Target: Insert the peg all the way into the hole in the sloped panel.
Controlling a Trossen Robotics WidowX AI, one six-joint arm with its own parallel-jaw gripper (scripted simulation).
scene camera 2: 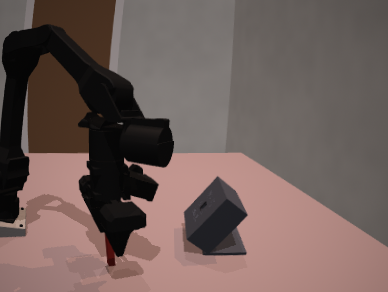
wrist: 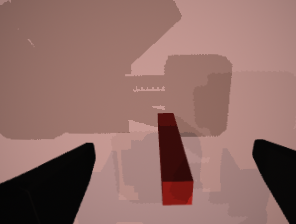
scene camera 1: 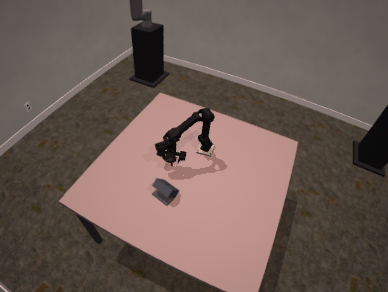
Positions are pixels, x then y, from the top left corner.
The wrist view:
gripper: 173, 149
red square peg: 177, 182
